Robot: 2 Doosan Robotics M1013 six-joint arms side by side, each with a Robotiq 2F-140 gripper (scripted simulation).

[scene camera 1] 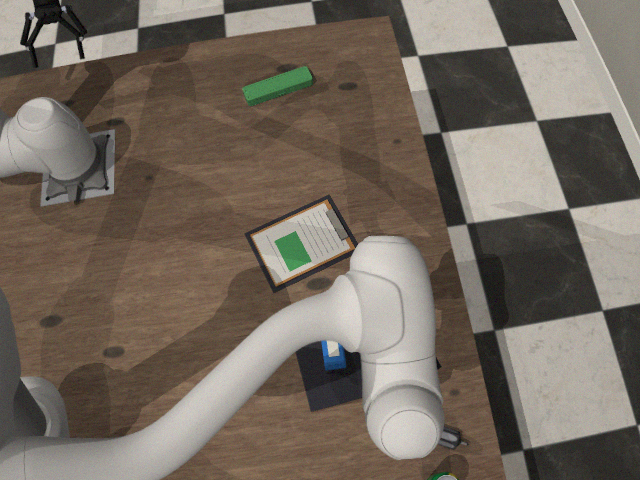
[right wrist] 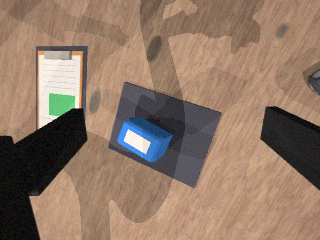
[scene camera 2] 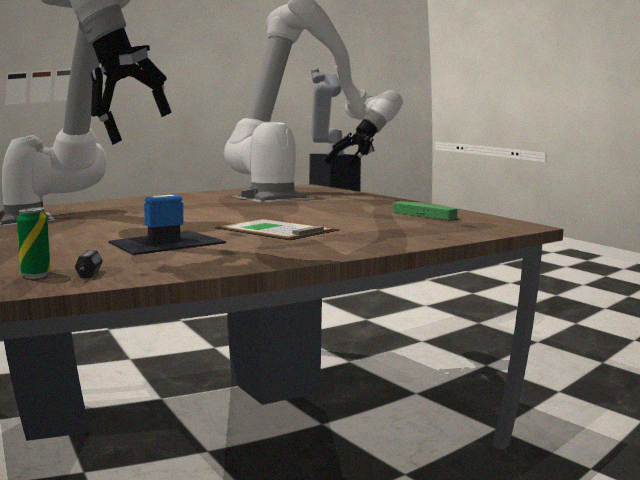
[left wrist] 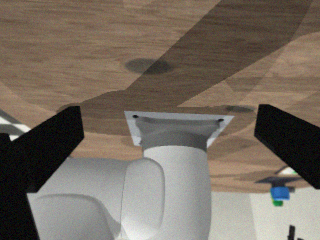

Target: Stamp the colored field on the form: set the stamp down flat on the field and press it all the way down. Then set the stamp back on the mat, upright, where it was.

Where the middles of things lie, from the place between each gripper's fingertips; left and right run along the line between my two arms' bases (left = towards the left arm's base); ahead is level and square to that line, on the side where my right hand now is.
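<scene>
Counted from my right hand (scene camera 2: 142,128): dark mat (scene camera 1: 323,390) 26 cm below, 9 cm to the left, 10 cm behind; blue stamp (scene camera 2: 163,215) 21 cm below, 9 cm to the left, 10 cm behind.
From my left hand: dark mat 120 mm below, 700 mm ahead, 960 mm to the right. My left gripper (scene camera 2: 337,163): 70 mm above the blue stamp, 700 mm short of it, 960 mm to the left of it.
</scene>
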